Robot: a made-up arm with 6 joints.
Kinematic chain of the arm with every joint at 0, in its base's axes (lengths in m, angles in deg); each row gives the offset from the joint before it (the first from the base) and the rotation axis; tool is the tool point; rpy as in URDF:
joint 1: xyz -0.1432 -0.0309 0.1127 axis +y
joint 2: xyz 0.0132 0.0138 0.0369 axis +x
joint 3: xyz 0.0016 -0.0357 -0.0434 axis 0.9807 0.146 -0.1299
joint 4: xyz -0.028 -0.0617 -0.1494 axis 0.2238 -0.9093 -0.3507
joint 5: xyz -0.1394 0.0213 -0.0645 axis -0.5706 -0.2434 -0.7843
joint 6: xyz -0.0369 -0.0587 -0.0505 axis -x
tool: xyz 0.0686 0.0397 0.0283 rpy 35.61 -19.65 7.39
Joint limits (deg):
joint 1: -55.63..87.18
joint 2: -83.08..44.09
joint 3: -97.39..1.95
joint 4: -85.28..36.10
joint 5: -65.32..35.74
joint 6: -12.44..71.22
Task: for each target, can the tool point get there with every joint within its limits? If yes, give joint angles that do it. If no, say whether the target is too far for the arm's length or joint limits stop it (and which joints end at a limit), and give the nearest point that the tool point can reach.
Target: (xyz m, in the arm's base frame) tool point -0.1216 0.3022 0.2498
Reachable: no: joint limits stop it (at a limit: joint 2, joint 3, joint 4, joint 5, joint 6) | nearest point -0.1134 0.1069 0.3018 | short by 0.202 m
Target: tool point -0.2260 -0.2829 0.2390
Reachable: yes | joints 27.24 -51.42 -28.34 -28.53 -31.64 -3.33
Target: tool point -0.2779 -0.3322 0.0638
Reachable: yes | joints 28.43 -38.56 -20.76 6.76 -26.98 43.27
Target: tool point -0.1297 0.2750 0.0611
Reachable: no: joint limits stop it (at a limit: joint 2, joint 3, joint 4, joint 5) | nearest point -0.0907 0.2410 -0.0881 | short by 0.158 m
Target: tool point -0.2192 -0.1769 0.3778
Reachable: yes | joints 6.00 -53.65 -76.03 -32.42 19.93 25.94
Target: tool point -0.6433 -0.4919 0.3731
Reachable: no: too far | nearest point -0.4257 -0.2839 0.2683 | short by 0.319 m
